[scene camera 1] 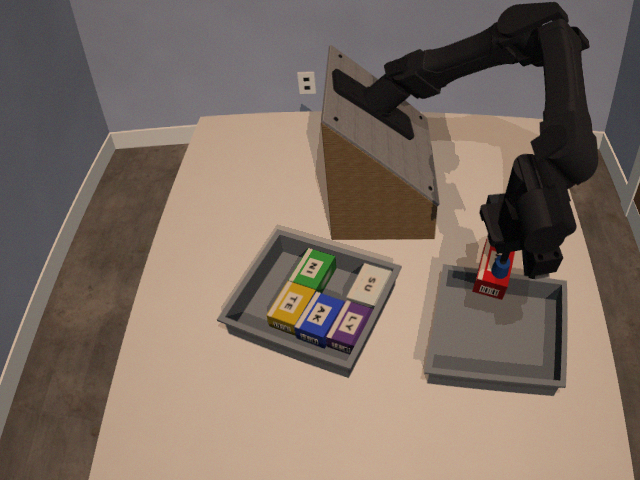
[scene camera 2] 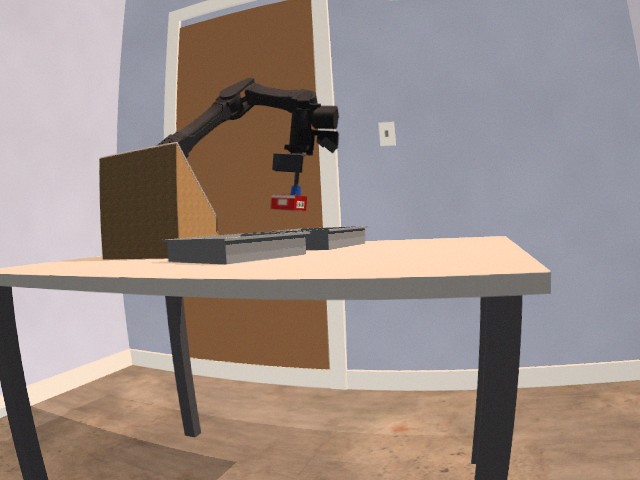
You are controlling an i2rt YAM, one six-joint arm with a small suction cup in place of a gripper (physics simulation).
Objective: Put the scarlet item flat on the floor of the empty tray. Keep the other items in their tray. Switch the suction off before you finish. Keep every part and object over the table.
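Pixels of known places: hand at its tool point: [scene camera 1: 498, 274] [scene camera 2: 295, 199]; arm's base at its link origin: [scene camera 1: 372, 105] [scene camera 2: 149, 180].
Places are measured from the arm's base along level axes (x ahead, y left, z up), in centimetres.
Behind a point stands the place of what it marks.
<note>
The scarlet box [scene camera 1: 490, 286] @[x 39.0, y 15.1, z -8.0 cm] [scene camera 2: 283, 202] @[x 34.5, y 14.1, z -8.4 cm] hangs roughly level from my blue suction cup [scene camera 1: 500, 268] [scene camera 2: 295, 190], which is on its top face. In scene camera 2 the box is in the air, above the height of the tray rims. In scene camera 1 it shows over the back edge of the empty tray [scene camera 1: 496, 382] @[x 51.3, y 15.9, z -18.2 cm], at the right. The other tray [scene camera 1: 289, 356] @[x 40.7, y -17.9, z -20.8 cm] [scene camera 2: 264, 251] @[x 39.9, y -19.6, z -19.3 cm], left of it, holds a green box [scene camera 1: 323, 263] @[x 23.6, y -11.4, z -17.2 cm], a white box [scene camera 1: 379, 279] @[x 28.7, y -1.8, z -16.7 cm], a yellow box [scene camera 1: 305, 293] @[x 30.1, y -14.7, z -17.3 cm], a blue box [scene camera 1: 306, 329] @[x 37.8, y -14.6, z -17.1 cm] and a purple box [scene camera 1: 361, 318] @[x 36.1, y -5.5, z -17.4 cm].
The wooden wedge stand [scene camera 1: 379, 206] @[x 15.4, y -0.6, z -12.1 cm] [scene camera 2: 139, 206] @[x 2.1, y -8.7, z -7.4 cm] that bears my arm stands at the back of the table [scene camera 1: 248, 413] @[x 51.7, y -24.8, z -21.0 cm] [scene camera 2: 403, 263] @[x 68.2, y -35.8, z -21.0 cm], behind the trays. The table's right edge runs a little beyond the empty tray.
</note>
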